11 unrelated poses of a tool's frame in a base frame.
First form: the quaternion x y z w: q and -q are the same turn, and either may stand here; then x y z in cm.
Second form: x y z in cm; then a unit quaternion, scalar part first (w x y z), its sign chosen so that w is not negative. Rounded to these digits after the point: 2 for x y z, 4 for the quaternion.
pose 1, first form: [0.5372 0.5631 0.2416 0.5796 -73.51 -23.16 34.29]
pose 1, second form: [-73.51 -23.16 34.29 0.5796 0.5372 0.5631 0.2416]
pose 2, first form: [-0.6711 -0.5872 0.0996 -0.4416 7.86 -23.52 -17.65]
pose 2, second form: [7.86 -23.52 -17.65 0.4416 0.6711 0.5872 -0.0996]
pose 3, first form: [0.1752 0.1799 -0.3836 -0.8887 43.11 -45.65 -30.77]
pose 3, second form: [43.11 -45.65 -30.77 0.8887 -0.1752 -0.1799 0.3836]
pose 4, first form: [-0.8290 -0.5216 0.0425 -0.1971 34.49 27.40 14.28]
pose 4, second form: [34.49 27.40 14.28 0.1971 0.8290 0.5216 -0.0425]
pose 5, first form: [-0.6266 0.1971 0.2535 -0.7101 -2.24 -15.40 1.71]
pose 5, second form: [-2.24 -15.40 1.71 0.7101 0.6266 -0.1971 -0.2535]
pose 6, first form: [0.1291 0.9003 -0.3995 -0.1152 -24.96 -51.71 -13.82]
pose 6, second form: [-24.96 -51.71 -13.82 0.1152 -0.1291 -0.9003 0.3995]
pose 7, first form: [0.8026 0.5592 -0.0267 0.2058 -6.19 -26.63 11.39]
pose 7, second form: [-6.19 -26.63 11.39 0.2058 0.8026 0.5592 -0.0267]
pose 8, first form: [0.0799 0.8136 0.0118 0.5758 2.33 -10.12 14.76]
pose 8, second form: [2.33 -10.12 14.76 0.5758 0.0799 0.8136 0.0118]
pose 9, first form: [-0.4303 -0.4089 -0.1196 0.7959 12.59 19.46 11.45]
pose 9, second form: [12.59 19.46 11.45 0.7959 -0.4303 -0.4089 -0.1196]
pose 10, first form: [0.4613 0.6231 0.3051 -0.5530 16.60 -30.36 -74.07]
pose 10, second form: [16.60 -30.36 -74.07 0.5530 -0.4613 -0.6231 -0.3051]
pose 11, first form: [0.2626 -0.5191 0.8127 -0.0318 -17.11 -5.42 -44.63]
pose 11, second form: [-17.11 -5.42 -44.63 0.0318 -0.2626 0.5191 -0.8127]
